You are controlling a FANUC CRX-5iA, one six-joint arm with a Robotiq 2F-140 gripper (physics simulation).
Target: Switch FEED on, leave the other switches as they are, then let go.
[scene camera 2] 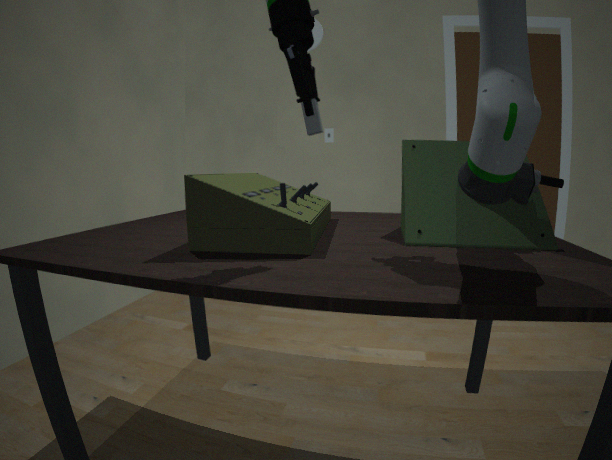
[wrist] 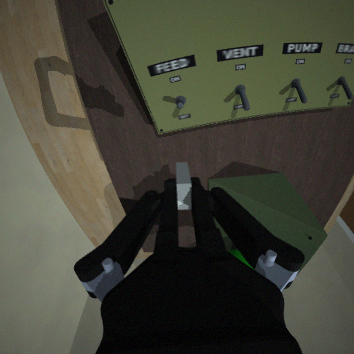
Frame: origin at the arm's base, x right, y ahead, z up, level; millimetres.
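Seen in the pictures: gripper, between the fingertips: [scene camera 2: 315, 133] [wrist: 181, 171]; arm's base, origin of its link: [scene camera 2: 486, 181].
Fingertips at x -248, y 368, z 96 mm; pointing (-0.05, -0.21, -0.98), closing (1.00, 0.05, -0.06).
Note:
Offsets run from my fingertips to a thing's top centre. "pt": to the spot under its first point. Level surfaces: height alone.
A sloped olive panel box [scene camera 2: 250, 235] [wrist: 210, 25] stands on the table and carries a row of toggle switches. The FEED switch @(dx -7, dy +71, dz -100 mm) [scene camera 2: 283, 195] [wrist: 180, 102] is the one at the left end in the wrist view. Its lever stands more upright than the others, with its tip between its ON label and the lower label. The VENT switch @(dx +112, dy +86, dz -110 mm) [wrist: 243, 97], the PUMP switch @(dx +229, dy +114, dz -110 mm) [wrist: 300, 91] and the BRA... switch @(pt dx +341, dy +145, dz -128 mm) [wrist: 345, 87] lean toward the near edge, away from their ON labels. My gripper [scene camera 2: 314, 133] [wrist: 181, 171] is shut and empty, above the panel and apart from the levers.
A dark wooden table @(dz -237 mm) [scene camera 2: 350, 285] [wrist: 165, 150] carries the box. A green wedge-shaped block [scene camera 2: 430, 195] [wrist: 260, 200] stands at the right in the scene view, with the robot's pale arm [scene camera 2: 502, 125] in front of it. A door [scene camera 2: 549, 100] is behind.

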